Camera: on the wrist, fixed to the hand. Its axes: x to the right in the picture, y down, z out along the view.
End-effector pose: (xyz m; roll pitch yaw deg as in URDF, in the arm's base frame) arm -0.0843 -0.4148 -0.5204 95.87 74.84 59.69
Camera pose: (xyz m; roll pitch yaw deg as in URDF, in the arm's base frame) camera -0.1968 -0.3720 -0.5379 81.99 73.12 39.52
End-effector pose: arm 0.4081 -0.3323 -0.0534 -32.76 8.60 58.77
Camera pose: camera 0.4873 -0.3804 -0.1323 -26.76 4.55 62.94
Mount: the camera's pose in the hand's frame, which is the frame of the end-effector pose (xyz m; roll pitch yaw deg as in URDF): 0.0117 -0.0357 -0.1157 5.46 -5.64 1.32
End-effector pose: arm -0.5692 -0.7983 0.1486 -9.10 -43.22 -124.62
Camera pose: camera -0.6604 -0.8361 0.0775 -5.95 -48.54 -121.31
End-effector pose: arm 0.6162 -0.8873 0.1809 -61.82 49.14 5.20
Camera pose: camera 0.6171 -1.0066 0.1569 -50.12 47.33 13.47
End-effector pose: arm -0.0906 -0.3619 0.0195 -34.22 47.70 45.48
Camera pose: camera -0.0568 -0.4625 -0.0400 -24.48 43.62 51.36
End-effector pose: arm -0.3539 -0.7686 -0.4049 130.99 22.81 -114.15
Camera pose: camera -0.2650 -0.8411 -0.3643 134.20 25.41 -119.82
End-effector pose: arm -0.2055 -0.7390 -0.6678 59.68 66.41 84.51
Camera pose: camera -0.2944 -0.8079 -0.7142 57.07 62.13 75.49
